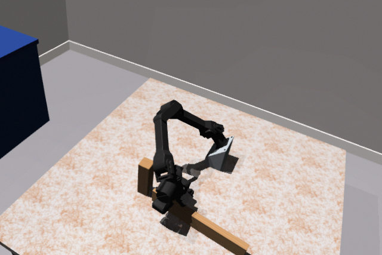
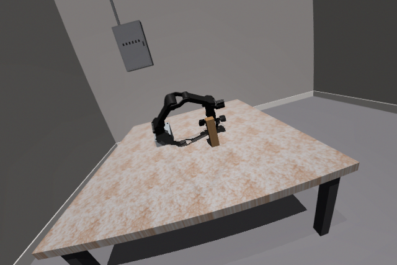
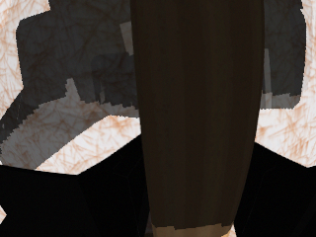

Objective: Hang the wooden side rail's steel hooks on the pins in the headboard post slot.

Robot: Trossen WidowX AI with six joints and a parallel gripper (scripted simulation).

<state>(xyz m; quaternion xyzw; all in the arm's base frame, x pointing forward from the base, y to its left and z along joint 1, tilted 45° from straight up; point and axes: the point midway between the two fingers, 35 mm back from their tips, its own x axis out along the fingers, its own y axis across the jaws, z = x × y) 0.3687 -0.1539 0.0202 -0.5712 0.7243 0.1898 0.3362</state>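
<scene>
The headboard post is 50 mm behind my gripper tip, 130 mm to the right of it and 70 mm above it.
</scene>
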